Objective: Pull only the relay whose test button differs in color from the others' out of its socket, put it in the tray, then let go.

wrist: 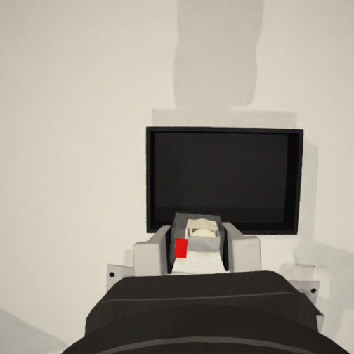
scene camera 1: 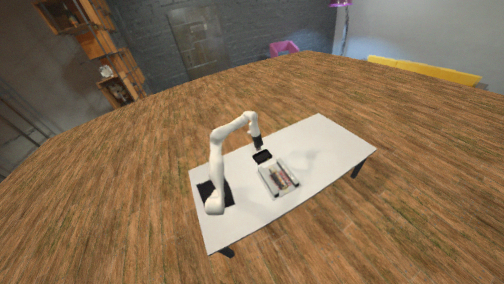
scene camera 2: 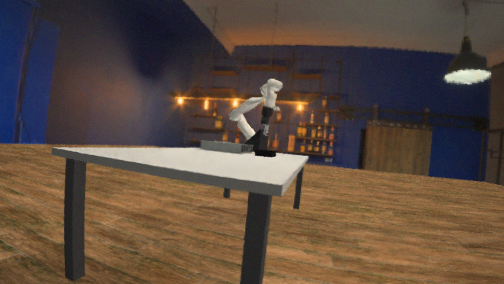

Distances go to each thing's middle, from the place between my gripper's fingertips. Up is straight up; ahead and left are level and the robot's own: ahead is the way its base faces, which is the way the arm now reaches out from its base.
Now: hand 260 mm to the left of the grey panel [wrist: 119,271] and 140 mm above it.
